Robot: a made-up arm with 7 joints. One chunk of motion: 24 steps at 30 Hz.
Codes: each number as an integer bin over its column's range. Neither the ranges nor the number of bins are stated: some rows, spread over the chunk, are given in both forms.
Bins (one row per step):
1: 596 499 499 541 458 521
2: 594 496 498 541 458 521
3: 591 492 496 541 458 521
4: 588 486 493 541 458 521
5: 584 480 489 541 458 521
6: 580 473 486 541 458 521
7: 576 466 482 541 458 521
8: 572 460 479 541 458 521
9: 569 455 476 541 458 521
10: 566 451 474 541 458 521
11: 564 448 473 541 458 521
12: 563 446 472 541 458 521
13: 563 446 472 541 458 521
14: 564 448 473 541 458 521
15: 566 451 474 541 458 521
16: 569 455 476 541 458 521
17: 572 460 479 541 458 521
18: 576 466 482 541 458 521
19: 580 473 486 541 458 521
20: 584 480 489 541 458 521
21: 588 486 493 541 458 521
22: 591 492 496 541 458 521
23: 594 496 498 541 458 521
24: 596 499 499 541 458 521
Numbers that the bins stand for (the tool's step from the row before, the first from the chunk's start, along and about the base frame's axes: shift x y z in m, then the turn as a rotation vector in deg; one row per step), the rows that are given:
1: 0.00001 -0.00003 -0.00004 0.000 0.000 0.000
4: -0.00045 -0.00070 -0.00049 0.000 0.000 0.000
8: -0.00136 -0.00206 -0.00156 0.000 0.000 0.000
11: -0.00182 -0.00268 -0.00202 0.000 0.000 0.000
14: -0.00182 -0.00268 -0.00202 0.000 0.000 0.000
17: -0.00136 -0.00206 -0.00156 0.000 0.000 0.000
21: -0.00045 -0.00070 -0.00049 0.000 0.000 0.000
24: 0.00001 -0.00003 -0.00004 0.000 0.000 0.000
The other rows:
2: -0.00011 -0.00018 -0.00011 0.000 0.000 0.000
3: -0.00028 -0.00039 -0.00027 0.000 0.000 0.000
5: -0.00068 -0.00102 -0.00080 0.000 0.000 0.000
6: -0.00091 -0.00138 -0.00103 0.000 0.000 0.000
7: -0.00114 -0.00174 -0.00133 0.000 0.000 0.000
9: -0.00153 -0.00232 -0.00179 0.000 0.000 0.000
10: -0.00171 -0.00252 -0.00194 0.000 0.000 0.000
12: -0.00188 -0.00278 -0.00209 0.000 0.000 0.000
13: -0.00188 -0.00278 -0.00209 0.000 0.000 0.000
15: -0.00171 -0.00252 -0.00194 0.000 0.000 0.000
16: -0.00153 -0.00232 -0.00179 0.000 0.000 0.000
18: -0.00114 -0.00174 -0.00133 0.000 0.000 0.000
19: -0.00091 -0.00138 -0.00103 0.000 0.000 0.000
20: -0.00068 -0.00102 -0.00080 0.000 0.000 0.000
22: -0.00028 -0.00039 -0.00027 0.000 0.000 0.000
23: -0.00011 -0.00018 -0.00011 0.000 0.000 0.000

